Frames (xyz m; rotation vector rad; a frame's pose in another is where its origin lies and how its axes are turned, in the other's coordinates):
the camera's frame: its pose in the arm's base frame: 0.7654 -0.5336 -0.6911 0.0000 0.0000 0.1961
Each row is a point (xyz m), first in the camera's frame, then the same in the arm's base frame.
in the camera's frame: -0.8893 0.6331 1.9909
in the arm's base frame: -0.2302 -0.0859 1.2998
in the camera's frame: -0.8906 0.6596 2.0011
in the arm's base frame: -0.2367 -0.0602 1.3100
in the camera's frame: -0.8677 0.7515 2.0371
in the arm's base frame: -0.2321 0.0344 1.3460
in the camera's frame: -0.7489 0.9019 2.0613
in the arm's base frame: -0.1449 0.2051 1.3702
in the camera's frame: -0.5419 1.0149 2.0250
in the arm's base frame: 0.0361 0.3563 1.3339
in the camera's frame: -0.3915 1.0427 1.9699
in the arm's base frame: 0.1782 0.4128 1.2788
